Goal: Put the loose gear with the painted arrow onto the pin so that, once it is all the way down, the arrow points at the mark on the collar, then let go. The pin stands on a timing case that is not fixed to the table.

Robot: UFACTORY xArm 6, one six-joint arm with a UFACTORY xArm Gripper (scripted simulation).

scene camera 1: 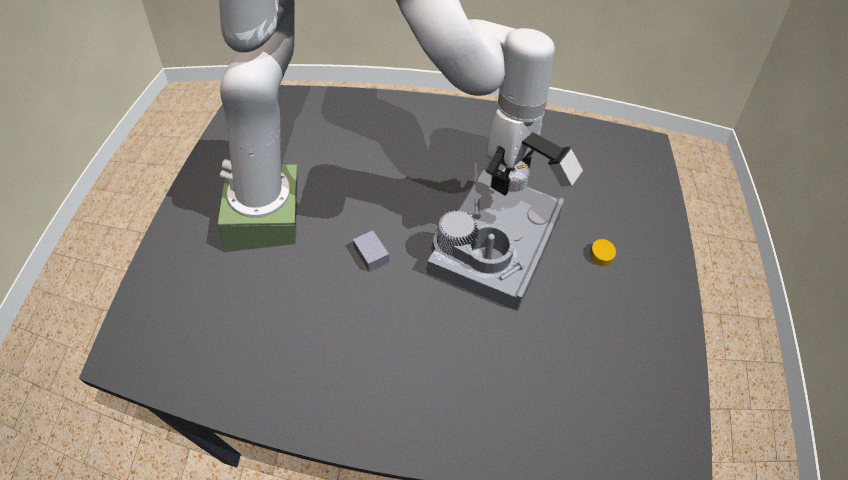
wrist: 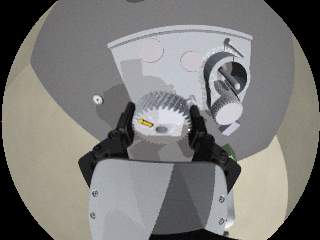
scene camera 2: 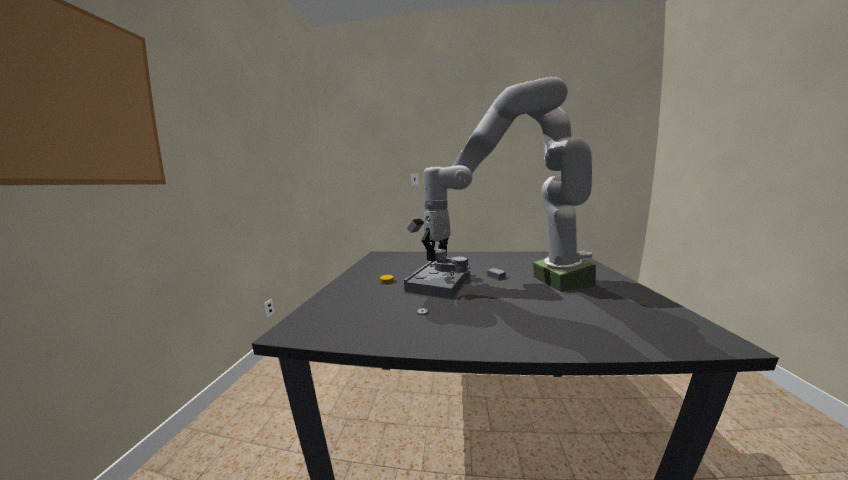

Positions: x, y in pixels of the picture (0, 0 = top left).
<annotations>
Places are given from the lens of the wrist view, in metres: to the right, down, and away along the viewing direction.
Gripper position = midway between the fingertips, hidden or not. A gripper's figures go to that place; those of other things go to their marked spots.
my gripper point(wrist: 162, 112): 0.00, -0.01, 0.13
gear point(wrist: 161, 109): 0.00, -0.01, 0.09
grey timing case point(wrist: 140, 78): -0.03, -0.07, 0.17
The marked spots on the gear and the grey timing case are 0.11 m apart.
</annotations>
